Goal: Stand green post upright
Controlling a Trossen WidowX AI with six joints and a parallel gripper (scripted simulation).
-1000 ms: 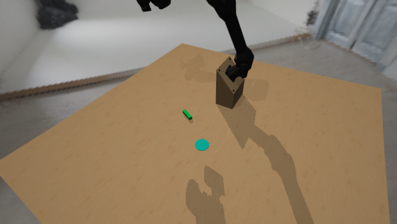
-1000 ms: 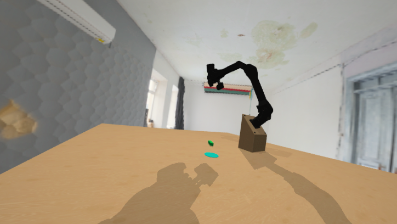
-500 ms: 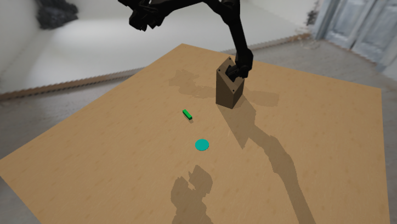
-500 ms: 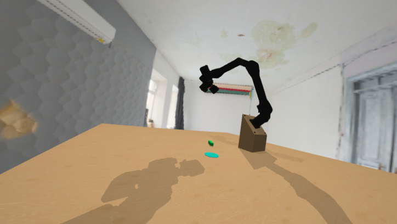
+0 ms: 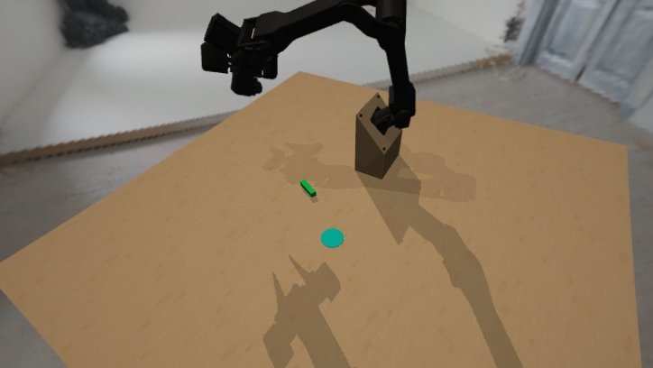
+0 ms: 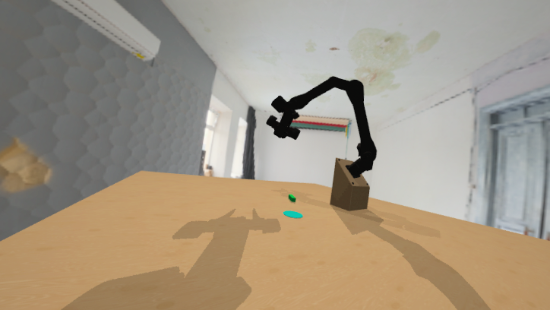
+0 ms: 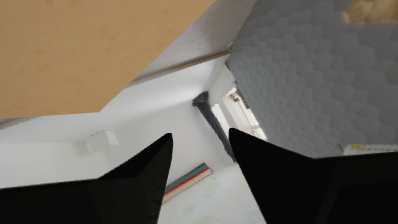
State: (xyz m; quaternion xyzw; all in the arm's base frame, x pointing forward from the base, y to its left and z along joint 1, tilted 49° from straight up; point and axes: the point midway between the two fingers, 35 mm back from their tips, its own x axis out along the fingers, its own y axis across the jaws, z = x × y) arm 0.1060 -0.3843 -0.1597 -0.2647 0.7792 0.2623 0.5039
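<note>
Now: the green post 9 cm ahead of my gripper tip, 25 cm to the left of it and 30 cm below it. The rest, counted from my gripper tip: cyan circle 22 cm ahead, 39 cm to the left, 31 cm below.
</note>
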